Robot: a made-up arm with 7 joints.
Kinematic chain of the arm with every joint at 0, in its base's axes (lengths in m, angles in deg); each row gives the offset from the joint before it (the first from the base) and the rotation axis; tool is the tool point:
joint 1: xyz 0 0 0.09 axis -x
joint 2: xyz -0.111 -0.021 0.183 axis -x
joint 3: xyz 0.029 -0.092 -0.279 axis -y
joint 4: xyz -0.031 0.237 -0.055 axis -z
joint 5: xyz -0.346 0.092 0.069 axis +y
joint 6: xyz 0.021 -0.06 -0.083 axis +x
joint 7: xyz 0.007 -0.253 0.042 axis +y
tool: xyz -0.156 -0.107 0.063
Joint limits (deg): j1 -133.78..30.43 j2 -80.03..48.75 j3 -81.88..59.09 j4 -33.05..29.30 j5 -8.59..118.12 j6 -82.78..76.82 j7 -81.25..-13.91
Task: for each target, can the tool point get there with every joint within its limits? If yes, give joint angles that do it. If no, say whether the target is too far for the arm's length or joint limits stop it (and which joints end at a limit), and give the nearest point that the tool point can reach.
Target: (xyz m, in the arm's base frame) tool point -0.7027 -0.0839 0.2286
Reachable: yes | joints -2.39 -38.36 -46.57 -0.58 32.37 35.06 -75.53
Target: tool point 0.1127 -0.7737 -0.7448
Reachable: no: joint limits stop it (at a limit: joint 3, joint 4, joint 6, joint 7) | nearest point 0.0300 -0.6005 -0.5579 | short by 0.268 m
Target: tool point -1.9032 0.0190 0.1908
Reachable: no: too far | nearest point -0.9212 0.0286 0.2078 | short by 0.982 m
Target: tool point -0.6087 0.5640 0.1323
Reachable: yes | joints -87.75 -6.43 21.31 5.97 31.43 37.19 -66.93
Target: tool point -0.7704 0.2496 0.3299
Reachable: yes | joints 13.93 14.61 -28.17 10.33 85.99 52.69 -73.71
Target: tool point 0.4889 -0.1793 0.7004
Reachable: no: joint limits stop it (at a limit: joint 2, joint 3, joint 4, joint 6, joint 7) | nearest point 0.1974 -0.1583 0.6288 | short by 0.301 m
